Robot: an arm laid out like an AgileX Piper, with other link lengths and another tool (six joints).
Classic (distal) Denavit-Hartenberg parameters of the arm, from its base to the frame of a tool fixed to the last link. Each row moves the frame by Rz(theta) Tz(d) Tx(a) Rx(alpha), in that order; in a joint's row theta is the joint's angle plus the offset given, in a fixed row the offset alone. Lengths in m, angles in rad.
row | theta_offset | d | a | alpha
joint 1 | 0.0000 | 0.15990 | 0.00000 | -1.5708
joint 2 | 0.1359 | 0.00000 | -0.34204 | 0.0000
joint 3 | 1.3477 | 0.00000 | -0.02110 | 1.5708
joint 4 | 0.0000 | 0.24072 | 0.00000 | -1.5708
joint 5 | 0.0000 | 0.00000 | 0.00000 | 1.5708
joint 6 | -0.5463 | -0.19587 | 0.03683 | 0.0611
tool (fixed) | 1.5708 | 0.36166 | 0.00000 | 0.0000
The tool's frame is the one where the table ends.
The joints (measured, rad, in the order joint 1, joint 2, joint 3, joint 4, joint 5, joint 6), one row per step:
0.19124 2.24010 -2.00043 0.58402 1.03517 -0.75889
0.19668 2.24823 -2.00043 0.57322 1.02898 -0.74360
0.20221 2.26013 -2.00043 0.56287 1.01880 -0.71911
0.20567 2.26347 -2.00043 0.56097 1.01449 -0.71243
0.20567 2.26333 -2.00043 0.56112 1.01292 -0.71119
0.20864 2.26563 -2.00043 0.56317 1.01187 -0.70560
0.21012 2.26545 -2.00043 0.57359 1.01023 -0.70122
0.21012 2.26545 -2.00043 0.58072 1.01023 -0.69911
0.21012 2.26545 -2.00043 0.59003 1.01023 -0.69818
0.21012 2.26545 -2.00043 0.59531 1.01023 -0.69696
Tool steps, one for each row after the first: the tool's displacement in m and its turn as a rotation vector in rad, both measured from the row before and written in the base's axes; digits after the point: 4 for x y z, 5 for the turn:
0.0003 0.0014 -0.0049 -0.00701 0.00894 -0.00830
0.0008 0.0014 -0.0069 -0.00434 0.01399 -0.01766
0.0001 0.0015 -0.0018 -0.00020 0.00274 -0.00382
0.0002 0.0000 0.0002 0.00067 -0.00079 -0.00184
-0.0004 0.0019 -0.0013 0.00323 0.00470 -0.00241
-0.0004 0.0022 0.0005 0.01149 0.00289 -0.00472
-0.0002 0.0010 0.0002 0.00748 0.00259 -0.00293
-0.0002 0.0012 0.0003 0.00923 0.00241 -0.00238
-0.0002 0.0007 0.0002 0.00544 0.00175 -0.00189

